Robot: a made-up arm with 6 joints. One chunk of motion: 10 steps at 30 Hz.
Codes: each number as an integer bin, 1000 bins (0 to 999) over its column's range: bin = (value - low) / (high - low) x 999, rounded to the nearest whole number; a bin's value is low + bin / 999 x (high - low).
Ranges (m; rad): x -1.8..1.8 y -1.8..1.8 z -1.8..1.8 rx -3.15..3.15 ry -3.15..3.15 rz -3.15..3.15
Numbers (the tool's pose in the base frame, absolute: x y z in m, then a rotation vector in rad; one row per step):
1: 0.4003 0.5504 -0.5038 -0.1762 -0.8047 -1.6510
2: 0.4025 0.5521 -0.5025 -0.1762 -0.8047 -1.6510
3: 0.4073 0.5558 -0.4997 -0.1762 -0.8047 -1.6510
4: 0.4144 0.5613 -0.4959 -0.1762 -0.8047 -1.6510
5: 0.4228 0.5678 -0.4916 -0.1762 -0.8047 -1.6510
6: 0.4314 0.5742 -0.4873 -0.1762 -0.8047 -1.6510
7: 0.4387 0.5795 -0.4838 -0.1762 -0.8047 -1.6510
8: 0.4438 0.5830 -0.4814 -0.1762 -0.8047 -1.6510
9: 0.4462 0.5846 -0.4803 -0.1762 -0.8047 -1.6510
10: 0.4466 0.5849 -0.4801 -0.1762 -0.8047 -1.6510
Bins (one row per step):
1: 611 652 360 472 372 238
2: 611 653 360 472 372 238
3: 613 654 361 472 372 238
4: 614 655 362 472 372 238
5: 617 657 363 472 372 238
6: 619 659 364 472 372 238
7: 621 660 365 472 372 238
8: 623 661 366 472 372 238
9: 623 662 366 472 372 238
10: 623 662 366 472 372 238

